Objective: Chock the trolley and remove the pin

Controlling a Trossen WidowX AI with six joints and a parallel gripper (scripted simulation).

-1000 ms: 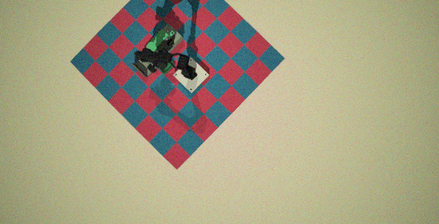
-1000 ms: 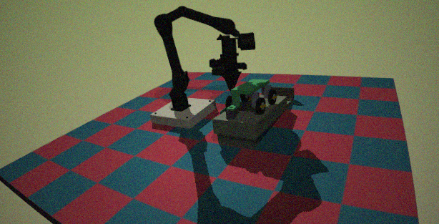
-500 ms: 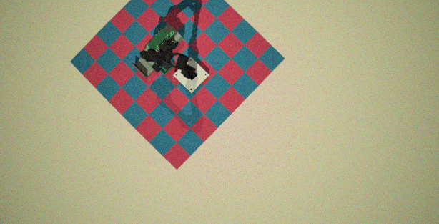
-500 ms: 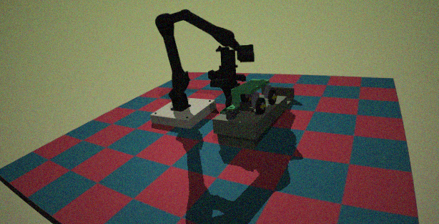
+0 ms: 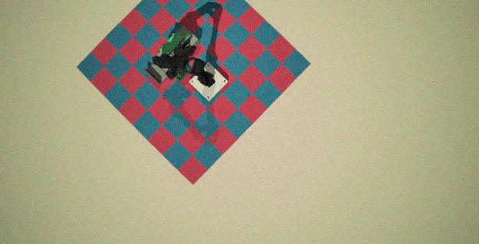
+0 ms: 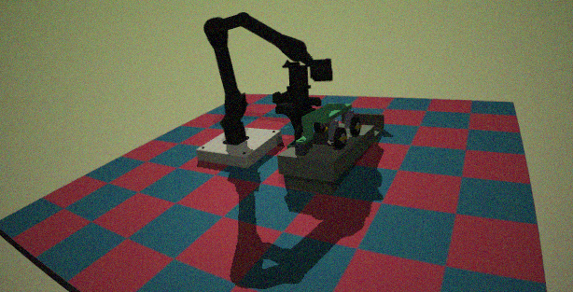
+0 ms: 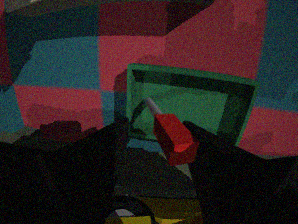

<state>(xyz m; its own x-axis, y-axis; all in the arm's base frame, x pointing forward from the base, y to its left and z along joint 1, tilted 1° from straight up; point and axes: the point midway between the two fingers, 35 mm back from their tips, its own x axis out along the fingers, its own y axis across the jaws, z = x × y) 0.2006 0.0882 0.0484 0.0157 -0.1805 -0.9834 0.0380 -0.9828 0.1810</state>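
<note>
Now: gripper tip 6 cm above the green tray and 3 cm to the right of it. Round my gripper tip: red-headed stop pin 1 cm below; then yellow chock 8 cm ahead, 3 cm to the left, 3 cm above; then green-topped trolley 14 cm ahead, 7 cm to the right, 6 cm above.
</note>
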